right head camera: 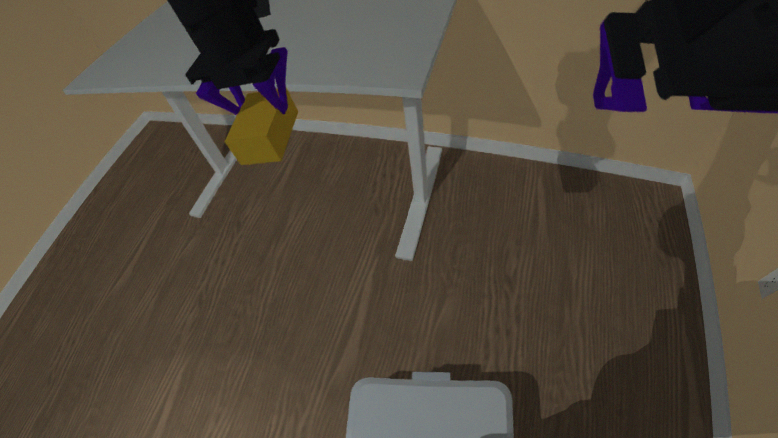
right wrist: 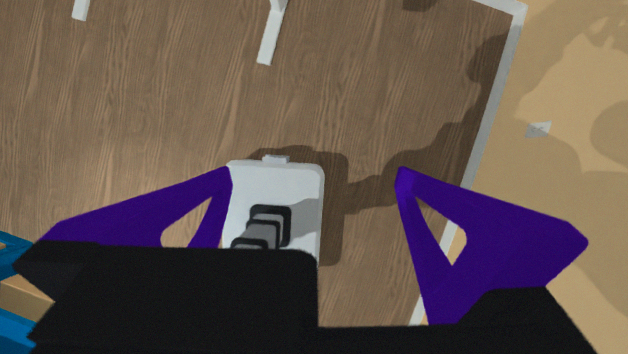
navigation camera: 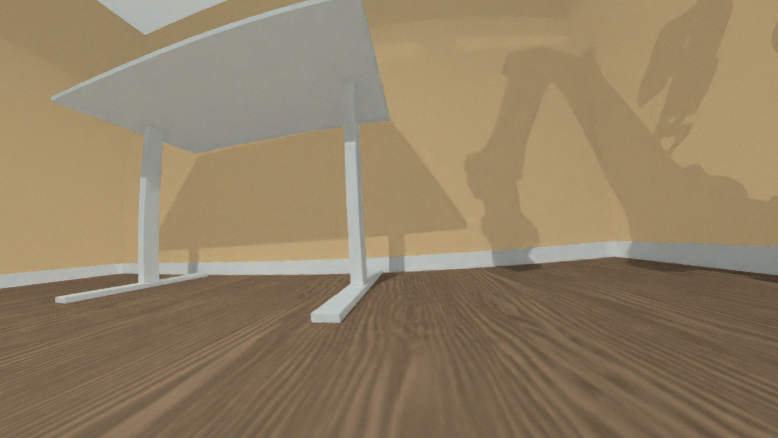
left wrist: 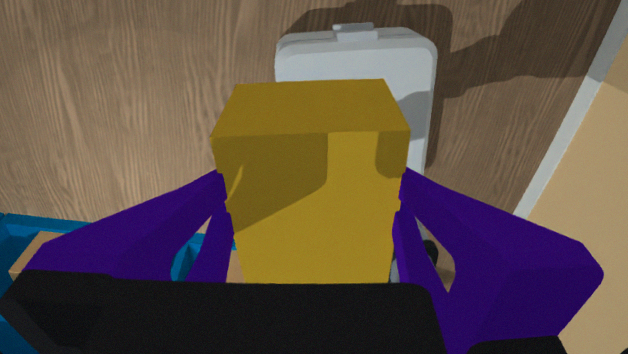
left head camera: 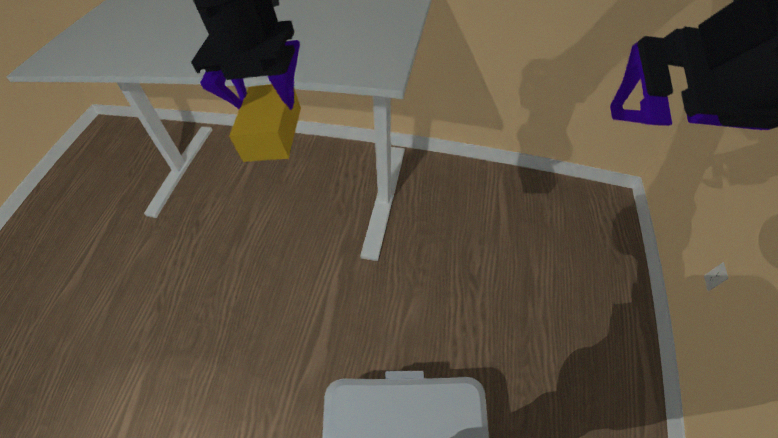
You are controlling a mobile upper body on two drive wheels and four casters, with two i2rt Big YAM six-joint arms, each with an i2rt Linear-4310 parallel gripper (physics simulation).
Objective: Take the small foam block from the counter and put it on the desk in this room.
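Frame: origin at the left arm's base, x ahead, y left, z up, level; metres.
Where they show: left gripper, fingertip midpoint: point(right head camera: 265, 113) point(left wrist: 313, 176) point(left head camera: 269, 108); right gripper, fingertip midpoint: point(right head camera: 645, 101) point(right wrist: 313, 175) point(left head camera: 651, 114).
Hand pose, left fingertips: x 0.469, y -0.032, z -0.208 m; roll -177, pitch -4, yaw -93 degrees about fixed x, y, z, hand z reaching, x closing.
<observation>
After its pixels a point has its place.
The foam block point(left head camera: 258, 130) {z -0.194, x 0.411, y -0.036 m} point(right head camera: 253, 136) {z -0.193, x 0.408, y -0.042 m} point(left wrist: 315, 200) {z -0.191, x 0.470, y -0.032 m} is a yellow box. My left gripper point(left head camera: 266, 103) {z -0.208, x 0.469, y -0.032 m} point(right head camera: 261, 108) {z -0.208, x 0.469, y -0.032 m} point(left wrist: 313, 176) {z -0.208, x 0.469, y -0.032 m} is shut on it, with one finger on each side. The block hangs in the air; in both head camera views it overlaps the desk's near edge and the floor beyond. The desk point(left head camera: 348, 48) {z -0.460, x 1.051, y -0.070 m} point(right head camera: 364, 48) {z -0.460, x 1.062, y -0.051 m} point(navigation camera: 261, 81) {z -0.485, x 1.192, y 0.239 m} has a light grey top and white legs and stands ahead, at the upper left of the head camera views. My right gripper point(right wrist: 313, 175) {z -0.125, x 0.364, y -0.441 m} is open and holds no thing. The counter does not show in these views.
The robot's white base point(left head camera: 405, 408) {z -1.150, x 0.223, y -0.224 m} point(right head camera: 430, 410) {z -1.150, x 0.221, y -0.228 m} point(left wrist: 355, 62) {z -1.150, x 0.261, y -0.213 m} point(right wrist: 300, 185) {z -1.150, x 0.218, y -0.367 m} shows low in the head camera views. A tan wall point(left head camera: 729, 337) {z -1.017, x 0.329, y -1.381 m} point(navigation camera: 435, 179) {z -0.884, x 1.548, y -0.609 m} stands behind the desk and at the right. A blue shelf unit point(left wrist: 50, 220) {z -1.392, x -0.427, y 1.279 m} point(right wrist: 15, 325) {z -0.877, x -0.522, y 0.950 m} with tan boxes shows at the lower left of the wrist views.
</observation>
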